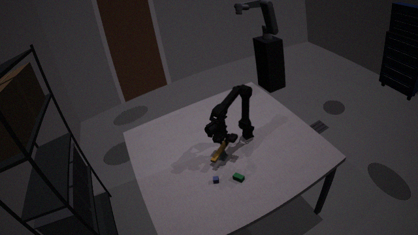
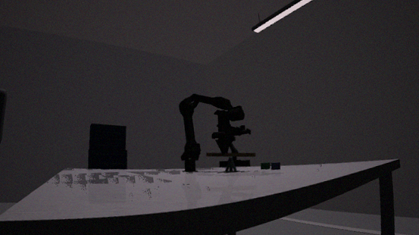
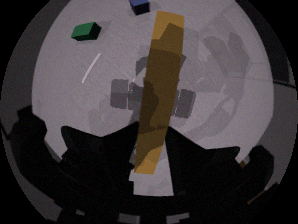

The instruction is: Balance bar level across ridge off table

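My gripper tip is 2 cm short of the yellow bar and 2 cm to the right of it. Round my gripper tip: blue cube 16 cm ahead, 18 cm to the left, 7 cm below; green block 3 cm ahead, 25 cm to the left, 7 cm below.
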